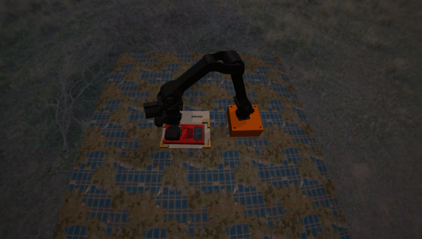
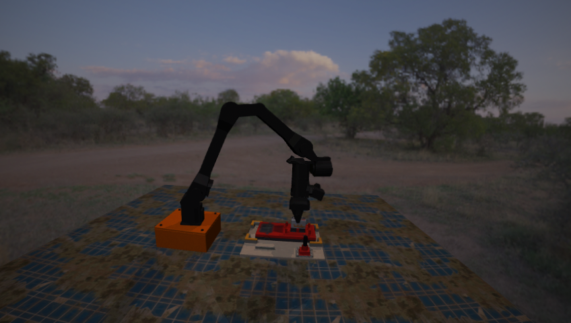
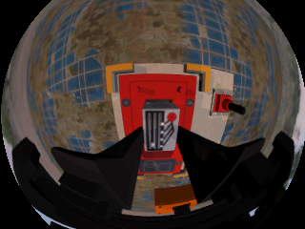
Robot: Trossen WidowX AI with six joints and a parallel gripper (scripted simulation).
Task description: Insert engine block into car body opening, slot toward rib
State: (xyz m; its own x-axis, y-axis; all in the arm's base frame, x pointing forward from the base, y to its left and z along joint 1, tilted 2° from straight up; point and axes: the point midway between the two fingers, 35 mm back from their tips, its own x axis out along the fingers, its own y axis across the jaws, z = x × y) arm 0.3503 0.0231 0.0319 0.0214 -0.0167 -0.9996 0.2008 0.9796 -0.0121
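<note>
Right now my gripper tip is 1 cm above the grey engine block.
</note>
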